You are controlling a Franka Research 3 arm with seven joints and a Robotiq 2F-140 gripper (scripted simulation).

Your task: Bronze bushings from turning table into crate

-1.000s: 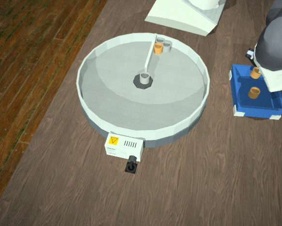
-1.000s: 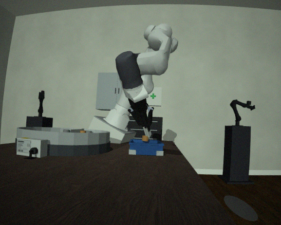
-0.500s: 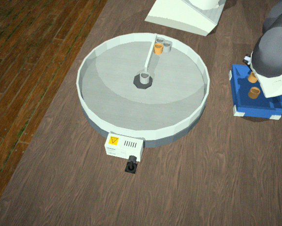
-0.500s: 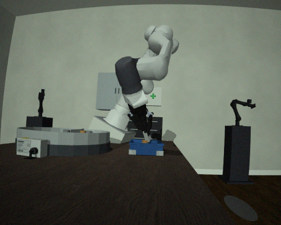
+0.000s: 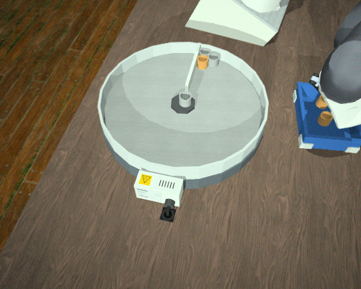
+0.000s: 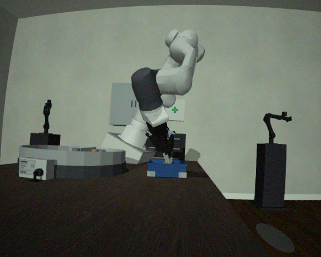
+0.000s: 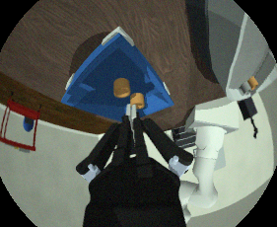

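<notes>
The blue crate is 3 cm ahead of my hand and 4 cm below it. From my hand the other things lie so: round turning table (10 cm ahead, 38 cm to the right, 1 cm below).
</notes>
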